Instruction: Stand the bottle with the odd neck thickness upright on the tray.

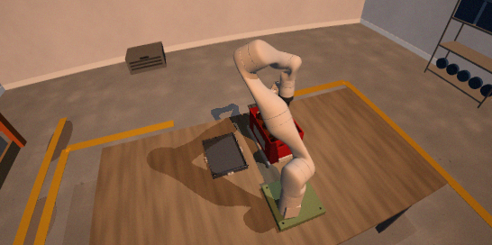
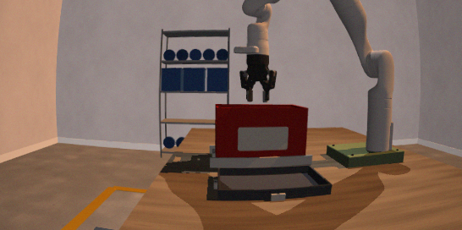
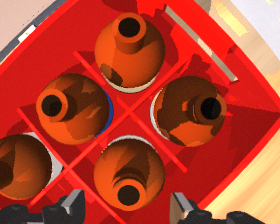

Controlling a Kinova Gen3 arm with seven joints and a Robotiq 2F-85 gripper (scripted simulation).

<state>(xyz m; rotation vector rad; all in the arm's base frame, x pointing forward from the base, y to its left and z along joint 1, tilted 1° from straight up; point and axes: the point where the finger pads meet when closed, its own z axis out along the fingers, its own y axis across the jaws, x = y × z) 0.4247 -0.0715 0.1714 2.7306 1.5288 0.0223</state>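
Right now the red crate is 12 cm below my hand, 5 cm to the left of it and 1 cm behind it. The rest, counted from my hand: dark tray 34 cm to the left, 19 cm below, 7 cm behind.
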